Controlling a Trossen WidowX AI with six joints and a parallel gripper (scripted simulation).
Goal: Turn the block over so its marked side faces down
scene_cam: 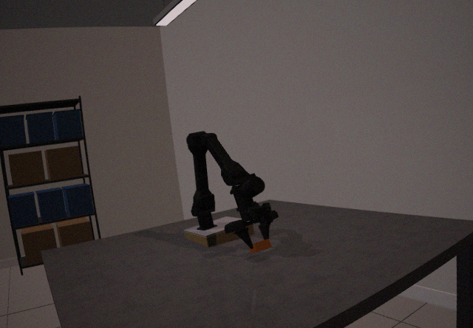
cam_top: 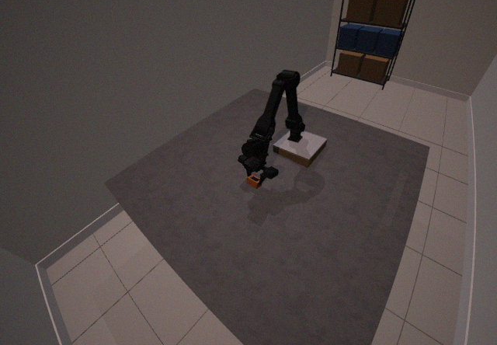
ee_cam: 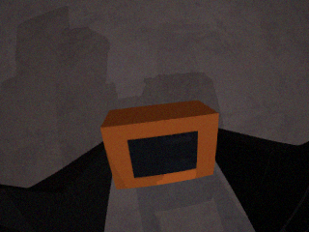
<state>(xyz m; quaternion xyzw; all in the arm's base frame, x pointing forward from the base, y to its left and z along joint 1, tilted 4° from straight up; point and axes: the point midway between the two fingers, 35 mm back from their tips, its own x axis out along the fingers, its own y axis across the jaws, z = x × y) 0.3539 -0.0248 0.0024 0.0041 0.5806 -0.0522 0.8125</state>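
The orange block is 1 cm above my gripper tip.
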